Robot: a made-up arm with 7 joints. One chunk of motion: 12 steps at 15 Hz.
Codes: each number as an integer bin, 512 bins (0 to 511) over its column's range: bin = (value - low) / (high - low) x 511, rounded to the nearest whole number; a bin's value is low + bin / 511 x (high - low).
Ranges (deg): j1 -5..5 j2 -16..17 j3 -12..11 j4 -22..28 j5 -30..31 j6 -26..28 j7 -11..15
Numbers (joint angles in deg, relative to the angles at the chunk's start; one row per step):
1: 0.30 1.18 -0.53 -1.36 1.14 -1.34 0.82
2: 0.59 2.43 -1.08 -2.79 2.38 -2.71 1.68
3: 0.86 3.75 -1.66 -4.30 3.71 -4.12 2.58
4: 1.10 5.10 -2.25 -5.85 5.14 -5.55 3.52
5: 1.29 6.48 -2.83 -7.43 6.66 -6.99 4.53
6: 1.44 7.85 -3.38 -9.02 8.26 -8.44 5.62
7: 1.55 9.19 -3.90 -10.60 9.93 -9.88 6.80
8: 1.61 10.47 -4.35 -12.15 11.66 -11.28 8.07
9: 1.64 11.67 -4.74 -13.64 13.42 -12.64 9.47
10: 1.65 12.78 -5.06 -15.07 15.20 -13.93 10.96
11: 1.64 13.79 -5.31 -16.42 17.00 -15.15 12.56
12: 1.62 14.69 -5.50 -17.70 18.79 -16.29 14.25
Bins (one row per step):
1: 271 266 255 211 261 233 232
2: 286 285 243 196 271 220 249
3: 299 306 230 181 282 207 267
4: 312 327 217 165 294 194 285
5: 321 348 204 149 307 180 305
6: 329 369 192 133 321 166 327
7: 335 390 180 117 334 153 350
8: 338 410 170 101 349 139 375
9: 339 428 161 85 364 126 402
10: 340 446 154 71 379 114 432
11: 339 461 149 57 394 103 463
12: 338 475 144 44 409 92 496

